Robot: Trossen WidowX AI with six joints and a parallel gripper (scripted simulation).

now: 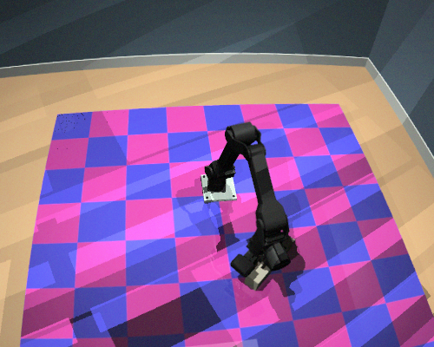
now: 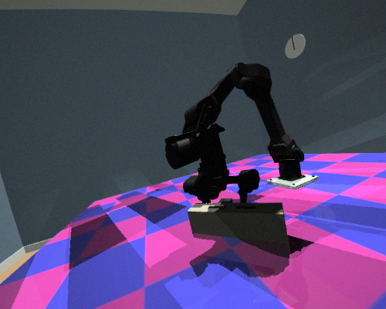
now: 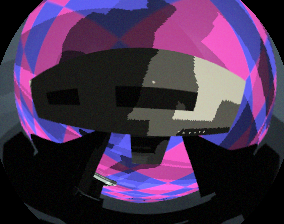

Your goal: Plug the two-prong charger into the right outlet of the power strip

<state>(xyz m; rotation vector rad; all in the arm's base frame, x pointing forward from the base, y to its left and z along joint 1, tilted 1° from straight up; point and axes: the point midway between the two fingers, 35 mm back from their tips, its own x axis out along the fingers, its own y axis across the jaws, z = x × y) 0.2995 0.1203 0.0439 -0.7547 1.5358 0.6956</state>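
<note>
Right now the black two-prong charger is 1 cm ahead of my gripper tip, 2 cm to the left of it and 1 cm above it.
</note>
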